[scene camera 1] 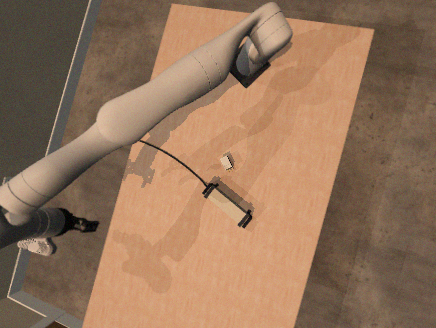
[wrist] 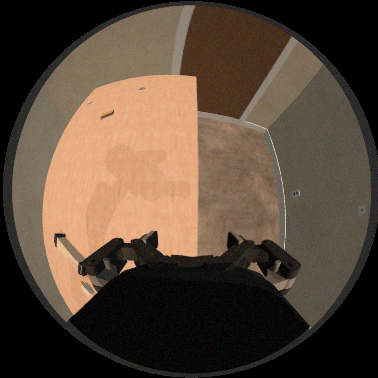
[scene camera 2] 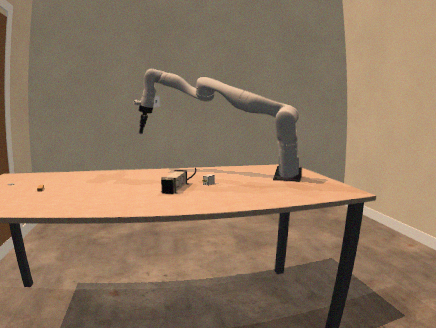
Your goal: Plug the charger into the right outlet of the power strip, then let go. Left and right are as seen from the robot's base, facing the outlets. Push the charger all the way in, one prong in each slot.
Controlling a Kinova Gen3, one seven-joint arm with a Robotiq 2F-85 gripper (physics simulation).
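Where they show: gripper, between the fingertips: [scene camera 1: 83, 220] [wrist: 192, 239] [scene camera 2: 141, 132]; arm's base, origin of its link: [scene camera 1: 247, 63] [scene camera 2: 288, 172].
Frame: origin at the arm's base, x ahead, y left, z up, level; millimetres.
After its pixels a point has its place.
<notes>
The small white charger [scene camera 1: 227, 161] @[x 378, y 90, z 12 mm] [scene camera 2: 209, 179] @[x 382, y 105, z -4 mm] [wrist: 87, 288] @[x 396, y 77, z -1 mm] stands on the table between the power strip and the robot's base. Its prongs point toward the power strip. The long power strip [scene camera 1: 228, 204] @[x 519, y 163, z 28 mm] [scene camera 2: 175, 181] @[x 516, y 241, z 18 mm] [wrist: 70, 253] @[x 542, y 131, z 23 mm] has a beige body with black ends and lies on the table. Its slots cannot be made out. My gripper [scene camera 1: 96, 226] [scene camera 2: 141, 133] @[x 752, y -234, z 189 mm] [wrist: 192, 239] @[x 752, y -234, z 189 mm] is open and empty, high above table level. In scene camera 1 it appears beyond the table's left edge, well apart from the charger and the power strip.
A black cable [scene camera 1: 172, 156] @[x 454, y -133, z -22 mm] [scene camera 2: 194, 175] @[x 458, y -97, z -27 mm] runs from one end of the power strip across the table [scene camera 1: 280, 250] @[x 595, y 405, z -28 mm] [scene camera 2: 100, 200] @[x 793, y 362, z -28 mm] [wrist: 150, 215] @[x 769, y -142, z -28 mm]. A small orange block [scene camera 2: 40, 188] @[x 1133, y 254, z -16 mm] [wrist: 107, 114] @[x 1143, y 214, z -22 mm] lies near the table's far end. The arm's base [scene camera 1: 247, 79] @[x 52, y 22, z -15 mm] [scene camera 2: 287, 174] @[x 17, y 47, z 2 mm] stands on the table.
</notes>
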